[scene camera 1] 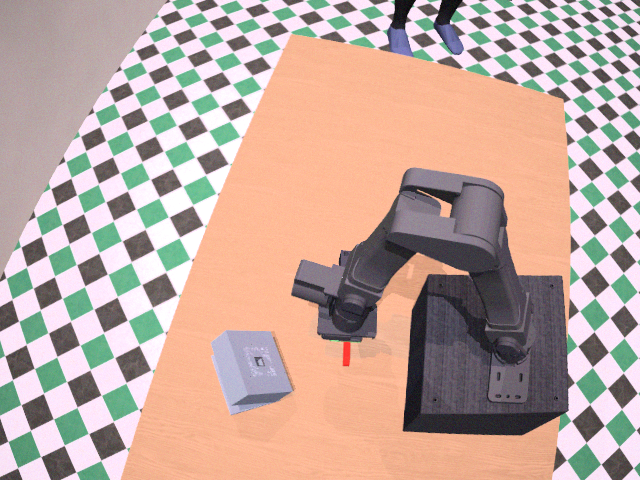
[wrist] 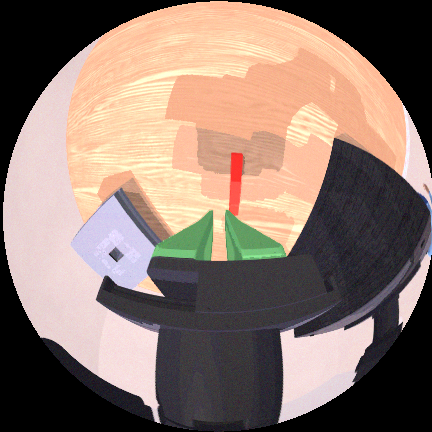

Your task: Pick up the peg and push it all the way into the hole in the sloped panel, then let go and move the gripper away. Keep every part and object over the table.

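Where they show: gripper, fingertip midpoint: (scene camera 1: 340,338) (wrist: 218,215); arm's base at its link origin: (scene camera 1: 511,349).
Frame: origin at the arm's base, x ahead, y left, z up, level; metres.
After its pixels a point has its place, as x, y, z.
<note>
The red peg (scene camera 1: 346,354) @(0.279, -0.011, -0.189) (wrist: 236,175) @(0.282, -0.045, -0.189) lies flat on the table, part of it in the gripper's shadow in the wrist view. My gripper (scene camera 1: 341,341) @(0.297, -0.024, -0.138) (wrist: 218,215) @(0.297, -0.024, -0.138) points down above the table beside the peg. Its green fingers are nearly together, with a narrow gap showing table between them. In the wrist view the peg's near end is just right of the right fingertip, outside the gap. The arm hides most of the fingers in the scene view. The blue-grey sloped panel (scene camera 1: 273,379) @(0.403, 0.084, -0.131) (wrist: 92,235) @(0.462, 0.022, -0.115) stands left of the gripper. Its square hole (scene camera 1: 260,361) @(0.434, 0.054, -0.130) (wrist: 116,254) @(0.444, 0.071, -0.127) is empty.
The dark base block (scene camera 1: 454,372) @(0.096, 0.050, -0.019) (wrist: 360,225) @(0.157, -0.062, -0.105) stands right of the peg and carries the arm. The wooden table (scene camera 1: 310,129) @(0.458, -0.568, -0.201) (wrist: 125,100) @(0.439, -0.142, -0.201) has its left edge beyond the panel. A person's feet show on the floor past the far edge.
</note>
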